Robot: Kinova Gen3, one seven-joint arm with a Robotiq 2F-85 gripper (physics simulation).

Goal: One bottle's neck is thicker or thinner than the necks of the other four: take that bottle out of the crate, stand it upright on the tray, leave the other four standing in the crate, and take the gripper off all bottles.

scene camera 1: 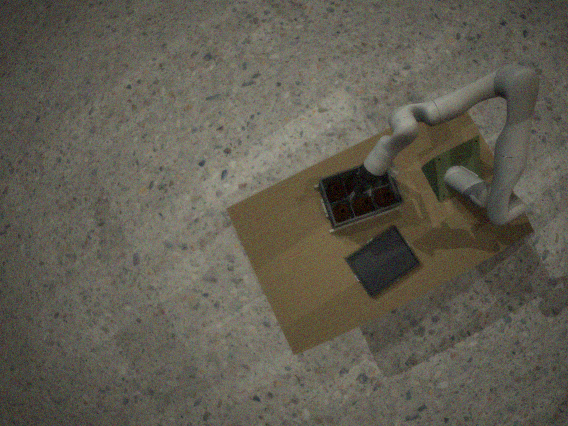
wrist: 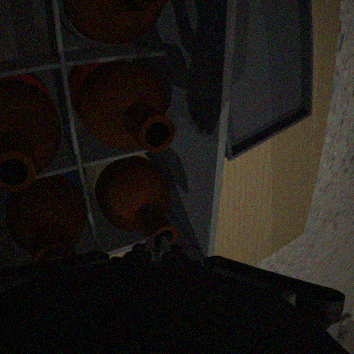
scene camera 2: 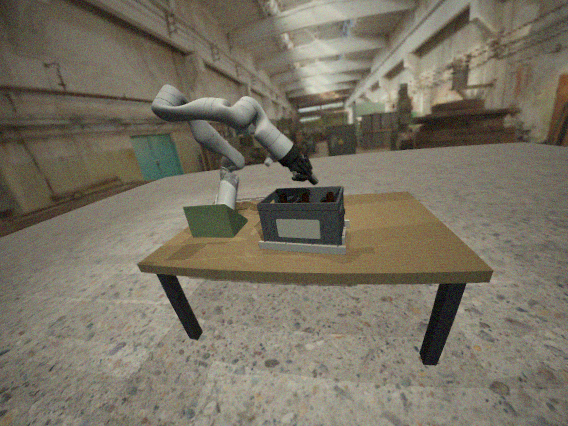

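Where they show: gripper, between the fingertips: [scene camera 1: 351, 199] [wrist: 157, 251] [scene camera 2: 316, 183]; arm's base, origin of its link: [scene camera 1: 452, 175] [scene camera 2: 224, 213].
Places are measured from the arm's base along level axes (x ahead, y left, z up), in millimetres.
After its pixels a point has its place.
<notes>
A dark grey crate [scene camera 1: 324, 201] {x 538, y -105, z 6 mm} [scene camera 2: 270, 220] {x 300, y -162, z 39 mm} [wrist: 198, 182] {x 461, y 5, z 79 mm} stands on the table with several brown bottles upright in its cells. In the wrist view one bottle [wrist: 116, 105] {x 390, y -45, z 51 mm} shows its open mouth in the middle. Another bottle [wrist: 133, 189] {x 471, y -41, z 45 mm} stands below it, with its mouth right at my fingertips. The dark flat tray [scene camera 1: 383, 261] {x 400, y 214, z -69 mm} [wrist: 267, 70] {x 423, y 225, z -69 mm} lies empty beside the crate. My gripper [scene camera 1: 365, 181] [scene camera 2: 312, 180] {x 455, y -58, z 135 mm} [wrist: 157, 251] {x 455, y -58, z 135 mm} is tilted over the crate's top, just above the bottle mouths. Its fingers are shut together and hold nothing.
A green box [scene camera 1: 451, 167] {x 8, y -32, z 33 mm} [scene camera 2: 213, 221] {x 2, y -96, z 6 mm} stands by the arm's base at one end of the wooden table [scene camera 1: 293, 284] {x 787, y 163, z -74 mm} [scene camera 2: 390, 238] {x 707, y -82, z -74 mm}. The crate rests on a pale flat base [scene camera 2: 303, 246] {x 412, y -182, z -50 mm}. Speckled floor lies all around the table.
</notes>
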